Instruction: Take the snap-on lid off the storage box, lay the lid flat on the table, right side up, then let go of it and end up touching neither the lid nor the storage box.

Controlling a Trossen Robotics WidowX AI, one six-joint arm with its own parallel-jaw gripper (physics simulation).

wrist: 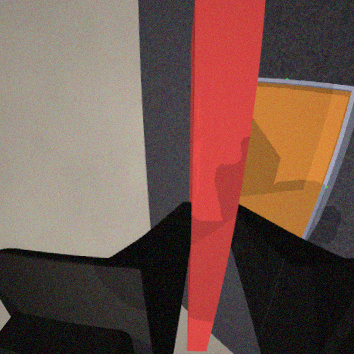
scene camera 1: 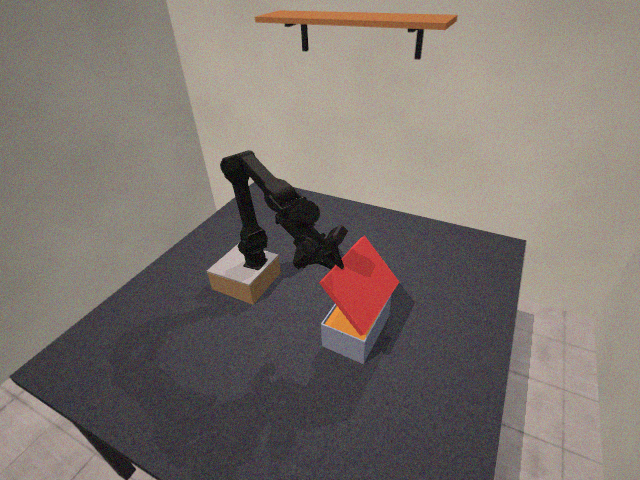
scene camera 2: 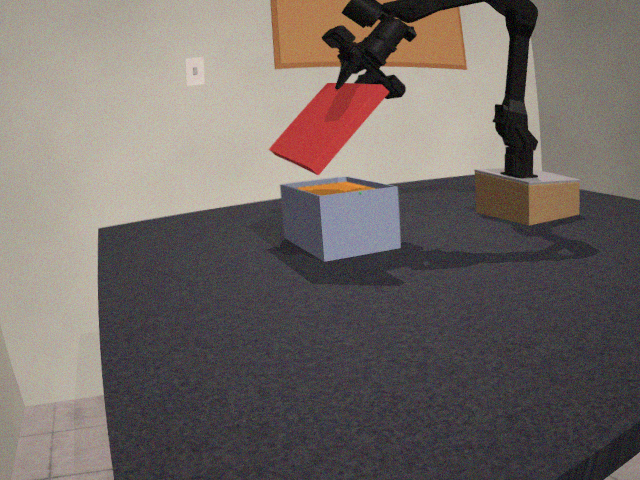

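Observation:
The gripper appears in the pictures, the wrist view and scene camera 1 among them. A red lid can be seen too, along with a blue-grey storage box.

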